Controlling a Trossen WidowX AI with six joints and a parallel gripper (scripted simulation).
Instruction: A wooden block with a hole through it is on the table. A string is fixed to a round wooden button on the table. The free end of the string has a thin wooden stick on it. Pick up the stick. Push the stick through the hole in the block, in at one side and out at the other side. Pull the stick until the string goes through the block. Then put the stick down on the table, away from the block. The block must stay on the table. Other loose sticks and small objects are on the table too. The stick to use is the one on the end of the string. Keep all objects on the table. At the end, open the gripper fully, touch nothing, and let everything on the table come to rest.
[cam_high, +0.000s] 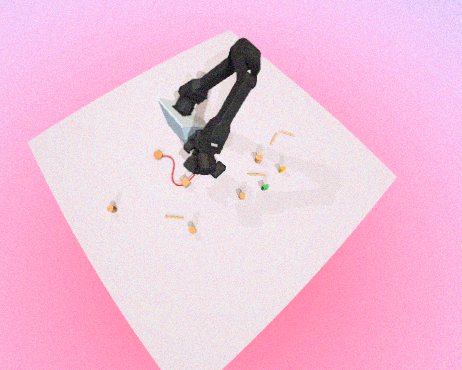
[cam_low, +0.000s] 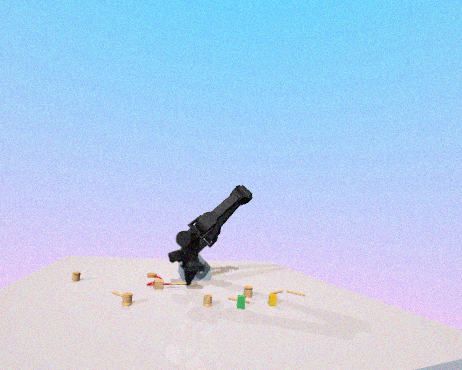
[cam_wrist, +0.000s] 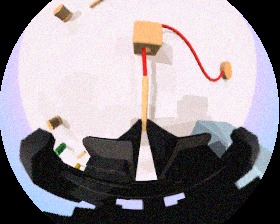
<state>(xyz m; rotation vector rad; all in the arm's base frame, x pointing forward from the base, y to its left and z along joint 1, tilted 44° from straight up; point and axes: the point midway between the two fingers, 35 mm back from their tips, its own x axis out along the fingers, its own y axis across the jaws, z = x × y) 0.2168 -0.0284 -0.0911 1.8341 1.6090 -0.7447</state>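
My gripper tip is now 11 cm to the left of the wooden block and 1 cm below it. The rest, counted from my gripper tip: green piece: 26 cm ahead, 10 cm to the left, 1 cm above; then thin wooden stick: 4 cm to the right, 1 cm above; then round wooden button: 19 cm behind, 10 cm to the right.
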